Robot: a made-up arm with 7 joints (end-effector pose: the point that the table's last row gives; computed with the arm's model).
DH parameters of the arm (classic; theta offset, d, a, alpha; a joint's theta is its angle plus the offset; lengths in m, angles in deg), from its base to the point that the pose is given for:
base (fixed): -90 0.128 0 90
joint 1: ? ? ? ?
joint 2: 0 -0.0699 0.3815 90
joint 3: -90 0.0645 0.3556 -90
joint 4: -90 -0.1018 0.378 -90
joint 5: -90 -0.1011 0.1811 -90
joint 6: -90 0.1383 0.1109 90
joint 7: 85.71 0 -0.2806 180
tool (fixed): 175.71 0.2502 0 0
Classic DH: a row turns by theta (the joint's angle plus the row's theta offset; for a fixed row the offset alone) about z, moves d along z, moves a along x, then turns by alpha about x.
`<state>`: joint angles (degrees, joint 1 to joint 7).
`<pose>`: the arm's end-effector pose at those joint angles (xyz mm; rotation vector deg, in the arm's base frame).
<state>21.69 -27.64 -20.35 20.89 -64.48 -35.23 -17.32</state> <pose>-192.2 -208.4 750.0 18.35 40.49 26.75</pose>
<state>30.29 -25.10 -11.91 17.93 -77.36 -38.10 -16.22</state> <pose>-172.3 -148.5 754.3 7.94 52.31 4.51</pose>
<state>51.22 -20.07 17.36 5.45 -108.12 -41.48 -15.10</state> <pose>-267.7 1.3 885.5 -14.25 51.40 -60.24</pose>
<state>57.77 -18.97 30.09 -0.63 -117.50 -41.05 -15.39</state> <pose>-334.4 114.0 947.0 -18.05 39.89 -79.71</pose>
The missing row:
joint 1: 90 0.0739 0.3384 -90
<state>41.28 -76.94 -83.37 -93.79 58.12 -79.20 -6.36</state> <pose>-600.4 53.3 434.2 97.98 -83.30 6.03</pose>
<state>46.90 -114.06 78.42 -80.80 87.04 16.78 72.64</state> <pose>213.4 -21.8 209.6 -44.62 66.70 -0.62</pose>
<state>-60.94 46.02 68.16 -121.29 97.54 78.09 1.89</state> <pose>546.2 -121.8 151.1 -138.30 -46.29 -100.07</pose>
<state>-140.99 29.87 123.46 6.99 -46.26 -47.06 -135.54</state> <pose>-160.8 -1018.6 -291.9 70.12 -42.16 139.85</pose>
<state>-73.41 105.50 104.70 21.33 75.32 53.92 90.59</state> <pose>1206.1 -1017.6 478.5 67.44 -30.63 8.03</pose>
